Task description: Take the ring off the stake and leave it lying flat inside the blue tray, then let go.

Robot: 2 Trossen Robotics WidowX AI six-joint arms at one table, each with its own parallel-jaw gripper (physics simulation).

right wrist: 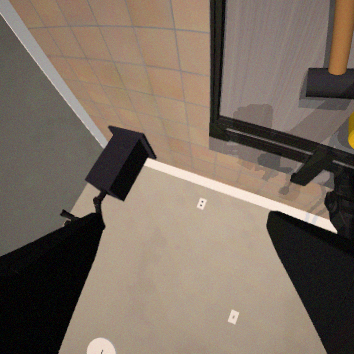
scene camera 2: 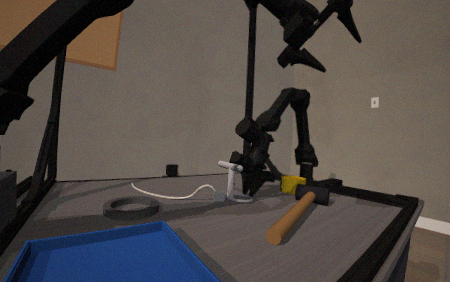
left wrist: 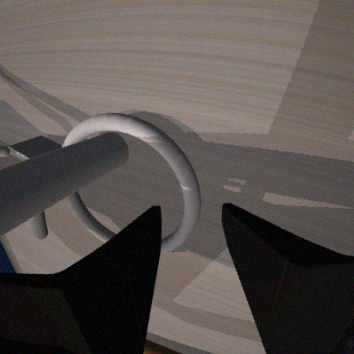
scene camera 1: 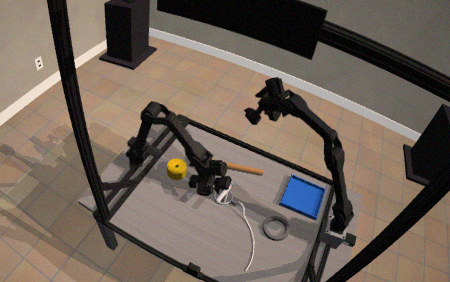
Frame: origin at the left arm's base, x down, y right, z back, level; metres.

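Where they show: left gripper, fingertip midpoint: (scene camera 2: pixel 247 195) (left wrist: pixel 191 212) (scene camera 1: pixel 215 193); right gripper, fingertip midpoint: (right wrist: pixel 186 220) (scene camera 2: pixel 341 57) (scene camera 1: pixel 250 103); left arm's base, link origin: (right wrist: pixel 346 177) (scene camera 1: pixel 136 161); right arm's base, link origin: (scene camera 1: pixel 337 226).
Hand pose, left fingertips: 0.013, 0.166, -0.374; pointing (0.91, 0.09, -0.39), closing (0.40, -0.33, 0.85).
Note:
Things, the pixels of their top centre, and the offset from my left fingertips, as dx, dy, dz. "spot": a spot on its surface instead.
- white ring, top centre: (left wrist: pixel 75 196) (scene camera 2: pixel 233 191) (scene camera 1: pixel 226 196) -0.020, +0.028, -0.047
- pale upright stake, top centre: (scene camera 2: pixel 229 162) (scene camera 1: pixel 224 190) -0.099, +0.054, -0.026
- blue tray, top centre: (scene camera 2: pixel 110 264) (scene camera 1: pixel 304 195) -0.015, +0.029, -0.427
- dark grey ring, top centre: (scene camera 2: pixel 132 203) (scene camera 1: pixel 276 227) -0.008, +0.194, -0.258
- pale cable, surface spot: (scene camera 2: pixel 170 197) spot: +0.003, +0.179, -0.140
- hammer, top centre: (scene camera 2: pixel 300 195) (scene camera 1: pixel 230 161) -0.043, -0.154, -0.081
- yellow cylinder, top centre: (scene camera 2: pixel 293 177) (scene camera 1: pixel 176 165) -0.043, -0.121, +0.176
A white ring (scene camera 1: pixel 231 198) (scene camera 2: pixel 250 199) (left wrist: pixel 191 195) lies low around the foot of the pale upright stake (scene camera 1: pixel 222 195) (scene camera 2: pixel 230 182) (left wrist: pixel 55 175), which has a short crossbar on top in scene camera 2. My left gripper (scene camera 1: pixel 215 191) (scene camera 2: pixel 251 189) (left wrist: pixel 191 212) is partly open beside the stake, above the ring's near side, which shows beyond the gap between the fingertips; nothing is held. The blue tray (scene camera 1: pixel 302 196) (scene camera 2: pixel 115 255) (left wrist: pixel 6 260) is empty. My right gripper (scene camera 1: pixel 262 112) (scene camera 2: pixel 342 56) (right wrist: pixel 186 220) is wide open and empty, high beyond the table's back edge.
A dark grey ring (scene camera 1: pixel 265 229) (scene camera 2: pixel 131 213) lies near the tray. A pale cable (scene camera 1: pixel 252 237) (scene camera 2: pixel 170 197) runs from a small block by the stake. A hammer (scene camera 1: pixel 245 169) (scene camera 2: pixel 290 220) (right wrist: pixel 341 40) and a yellow cylinder (scene camera 1: pixel 176 170) (scene camera 2: pixel 292 185) are on the table.

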